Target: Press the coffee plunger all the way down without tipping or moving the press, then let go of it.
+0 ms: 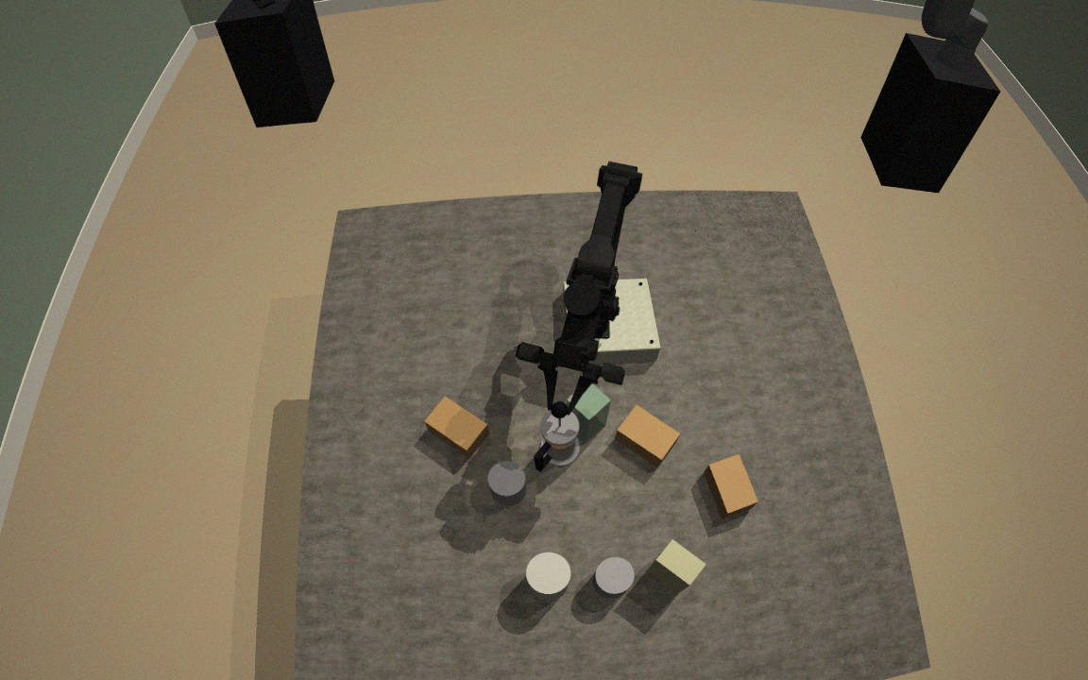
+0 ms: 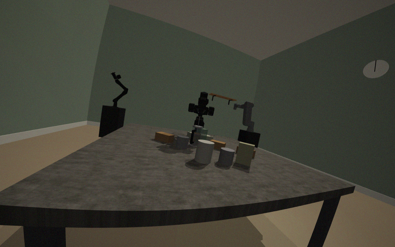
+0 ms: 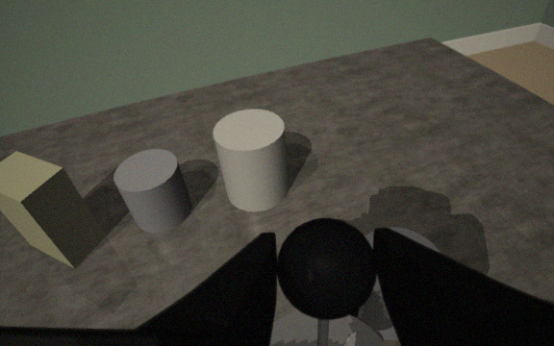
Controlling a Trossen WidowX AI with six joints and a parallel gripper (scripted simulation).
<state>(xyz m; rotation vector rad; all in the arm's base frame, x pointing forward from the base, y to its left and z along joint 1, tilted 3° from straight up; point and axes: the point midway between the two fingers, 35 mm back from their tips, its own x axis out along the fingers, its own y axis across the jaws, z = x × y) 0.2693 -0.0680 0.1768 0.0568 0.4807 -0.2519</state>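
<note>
My gripper tip is now 1 cm to the left of the coffee press and 12 cm above it. Round my gripper tip: yellowish block: 24 cm ahead, 23 cm to the left, 17 cm below; then pale green block: 7 cm behind, 6 cm to the left, 17 cm below.
</note>
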